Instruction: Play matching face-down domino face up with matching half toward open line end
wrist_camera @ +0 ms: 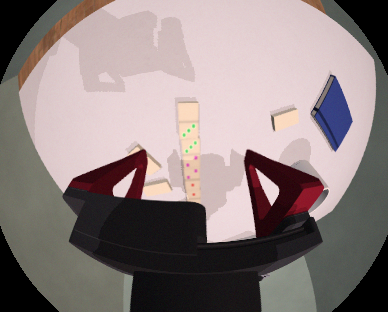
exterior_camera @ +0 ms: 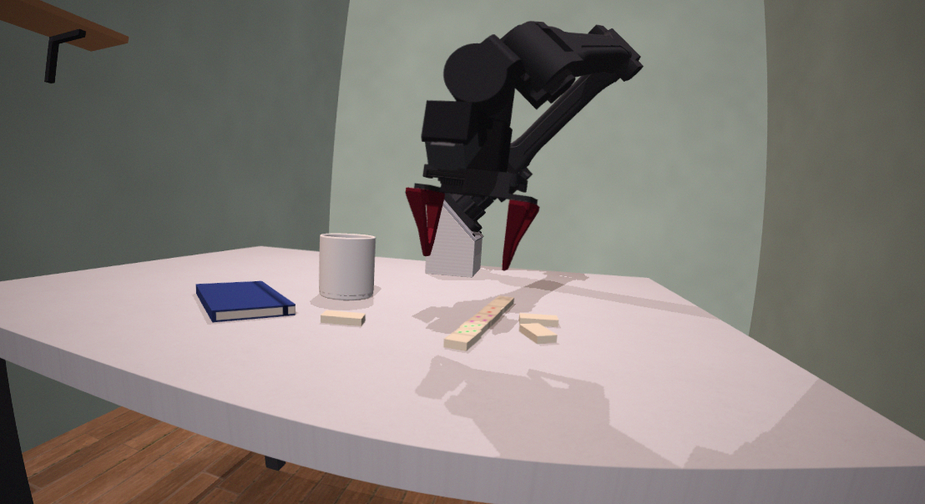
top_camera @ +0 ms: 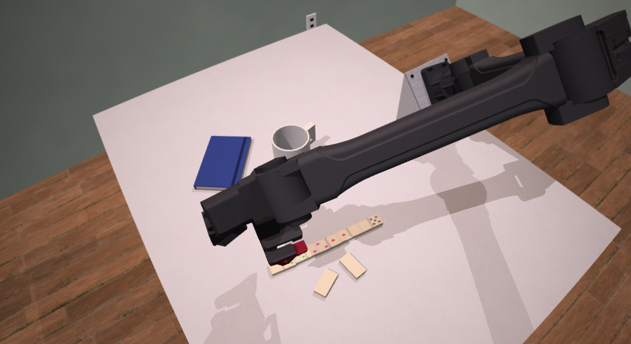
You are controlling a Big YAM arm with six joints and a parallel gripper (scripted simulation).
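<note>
Right now my hand is 9 cm above the domino. The rest, counted from my hand: white mug (23 cm to the right, 16 cm behind, 6 cm below); then blue notebook (33 cm to the right, 9 cm below, 1 cm behind).
</note>
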